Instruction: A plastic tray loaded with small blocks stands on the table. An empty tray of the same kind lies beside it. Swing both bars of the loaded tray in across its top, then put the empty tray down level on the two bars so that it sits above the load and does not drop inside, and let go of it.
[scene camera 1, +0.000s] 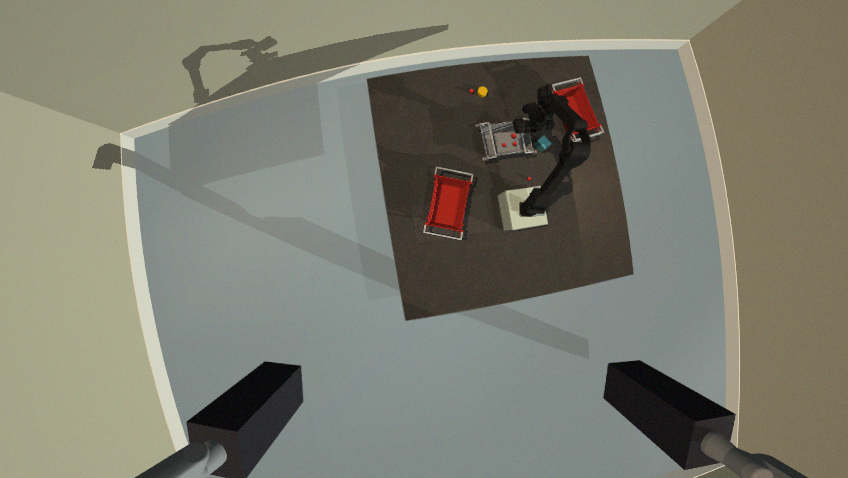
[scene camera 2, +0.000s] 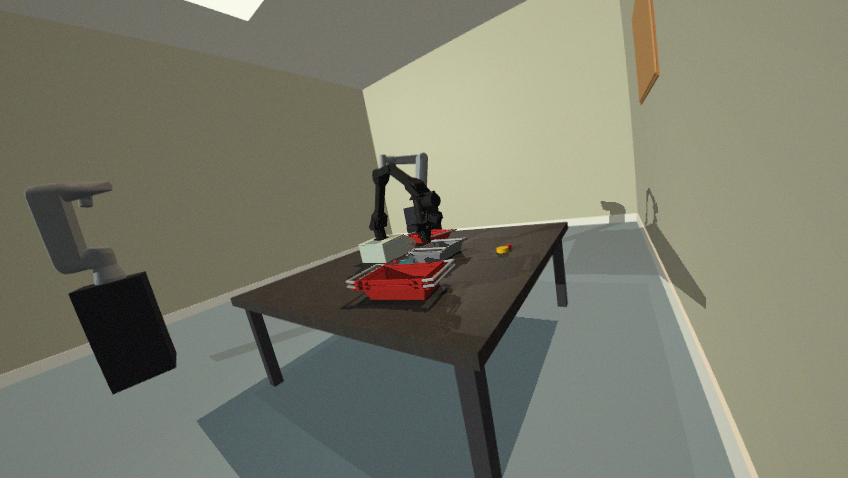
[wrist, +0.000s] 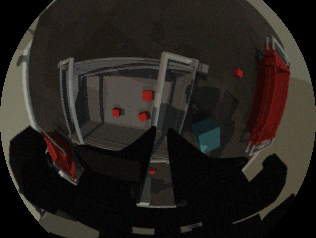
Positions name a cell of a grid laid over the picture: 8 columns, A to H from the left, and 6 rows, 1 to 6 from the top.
A red tray (scene camera 1: E3) is 1.12 m from the lens.
